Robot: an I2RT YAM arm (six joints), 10 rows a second.
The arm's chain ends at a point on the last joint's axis. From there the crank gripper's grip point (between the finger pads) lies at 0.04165 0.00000 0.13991 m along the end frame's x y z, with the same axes.
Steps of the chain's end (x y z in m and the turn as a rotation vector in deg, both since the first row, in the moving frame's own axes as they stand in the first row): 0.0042 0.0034 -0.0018 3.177 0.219 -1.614; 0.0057 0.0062 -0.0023 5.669 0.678 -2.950; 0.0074 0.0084 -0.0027 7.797 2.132 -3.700; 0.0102 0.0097 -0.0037 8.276 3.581 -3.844; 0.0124 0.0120 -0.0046 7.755 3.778 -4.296; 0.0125 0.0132 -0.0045 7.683 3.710 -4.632; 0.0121 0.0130 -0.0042 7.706 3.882 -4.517; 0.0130 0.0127 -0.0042 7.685 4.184 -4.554; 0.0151 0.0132 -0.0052 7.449 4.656 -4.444
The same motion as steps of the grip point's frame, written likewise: 0.0046 -0.0055 -0.0022 3.177 0.219 -1.614; 0.0069 -0.0098 -0.0036 5.669 0.678 -2.950; 0.0119 -0.0133 -0.0058 7.797 2.132 -3.700; 0.0181 -0.0133 -0.0082 8.276 3.581 -3.844; 0.0207 -0.0101 -0.0091 7.755 3.778 -4.296; 0.0205 -0.0090 -0.0090 7.683 3.710 -4.632; 0.0206 -0.0092 -0.0088 7.706 3.882 -4.517; 0.0222 -0.0095 -0.0091 7.685 4.184 -4.554; 0.0254 -0.0083 -0.0104 7.449 4.656 -4.444
